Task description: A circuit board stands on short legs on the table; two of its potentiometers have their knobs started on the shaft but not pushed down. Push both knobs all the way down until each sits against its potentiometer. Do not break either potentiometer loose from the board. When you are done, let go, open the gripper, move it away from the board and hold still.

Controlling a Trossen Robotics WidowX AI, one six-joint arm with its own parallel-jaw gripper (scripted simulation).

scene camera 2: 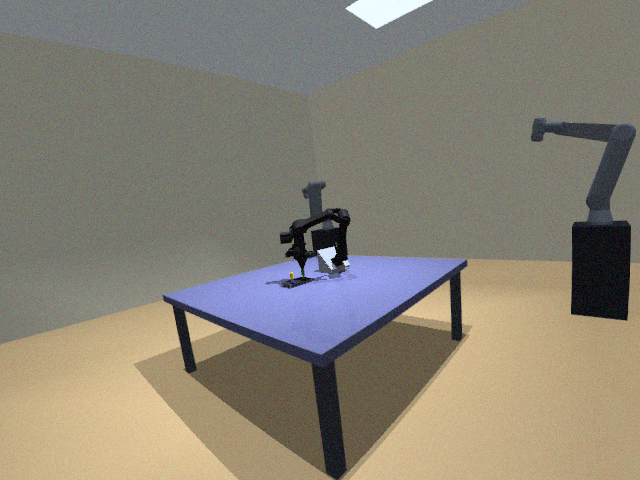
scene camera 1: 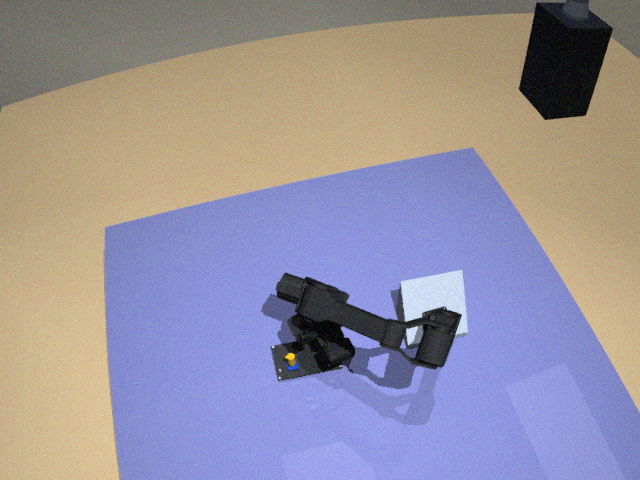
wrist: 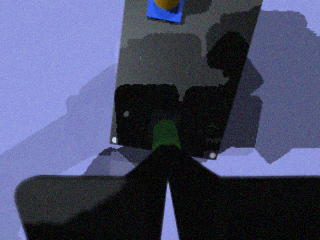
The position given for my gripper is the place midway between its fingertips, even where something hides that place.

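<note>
You'd see my gripper (scene camera 1: 327,343) from out in the scene, and there's my gripper (wrist: 167,152) again from the wrist.
</note>
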